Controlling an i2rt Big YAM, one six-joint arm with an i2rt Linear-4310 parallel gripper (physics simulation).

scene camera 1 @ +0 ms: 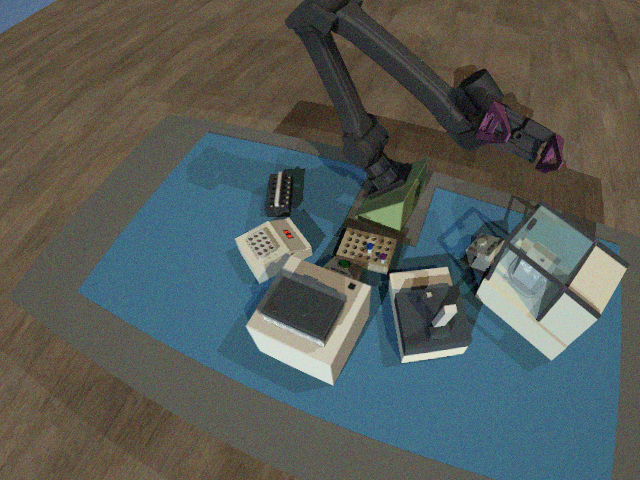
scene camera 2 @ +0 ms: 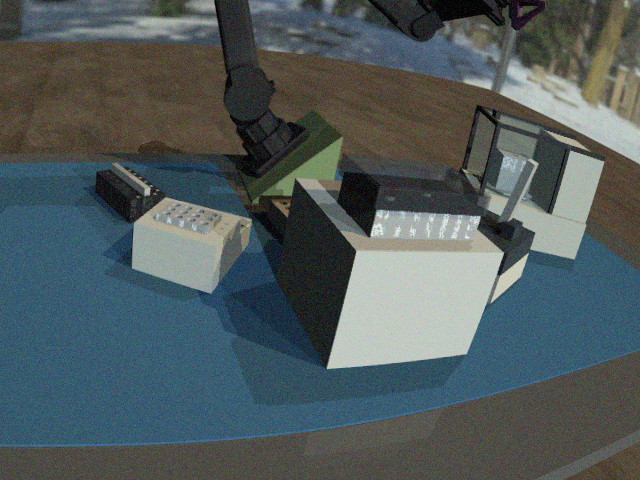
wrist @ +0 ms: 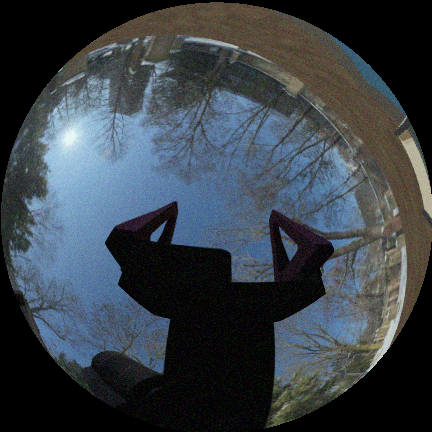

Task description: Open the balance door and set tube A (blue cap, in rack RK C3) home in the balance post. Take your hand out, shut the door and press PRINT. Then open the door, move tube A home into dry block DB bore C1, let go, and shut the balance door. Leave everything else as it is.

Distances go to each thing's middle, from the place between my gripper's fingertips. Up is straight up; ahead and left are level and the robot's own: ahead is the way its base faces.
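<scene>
There's a large box with dark lid [scene camera 2: 386, 266], and from my hand it's far to the right, a good way ahead and far below. The glass-box balance [scene camera 1: 551, 280] is 35 cm below my hand, 16 cm to the left of it and 6 cm behind it. Going by their middles, that balance is the nearest to my hand of the things named here.
</scene>
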